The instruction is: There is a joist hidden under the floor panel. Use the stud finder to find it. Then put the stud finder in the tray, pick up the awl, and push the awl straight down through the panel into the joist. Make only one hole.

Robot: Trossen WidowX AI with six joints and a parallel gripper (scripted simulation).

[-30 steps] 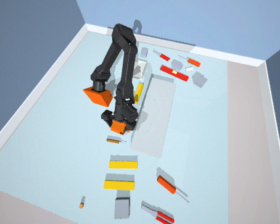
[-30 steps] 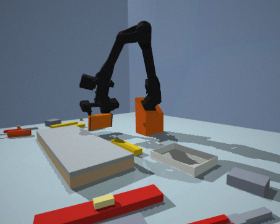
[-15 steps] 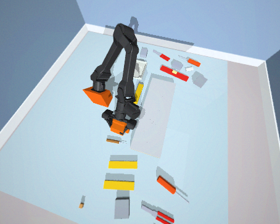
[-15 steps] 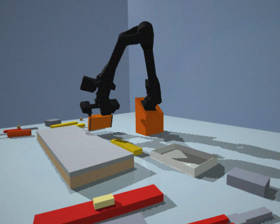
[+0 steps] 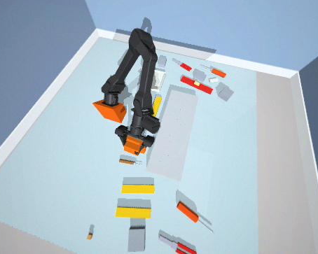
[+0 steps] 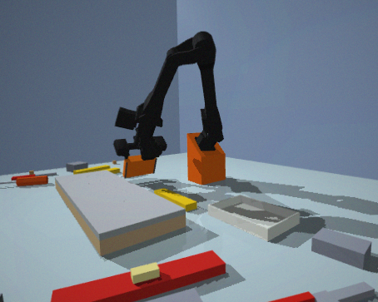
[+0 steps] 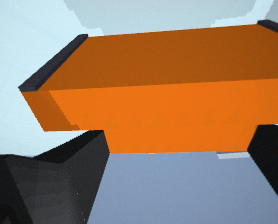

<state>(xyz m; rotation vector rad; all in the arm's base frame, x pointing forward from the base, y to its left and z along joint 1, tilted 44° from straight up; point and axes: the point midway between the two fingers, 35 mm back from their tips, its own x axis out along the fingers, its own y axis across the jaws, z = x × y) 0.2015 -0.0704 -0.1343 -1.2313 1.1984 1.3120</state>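
My gripper tip is 10 mm short of the orange stud finder and 10 mm above it. Round my gripper tip: brown-handled awl: 20 mm ahead, 50 mm to the right, 70 mm below; then red level: 190 mm ahead, 590 mm to the left, 60 mm below; then white tray: 90 mm behind, 510 mm to the left, 60 mm below.
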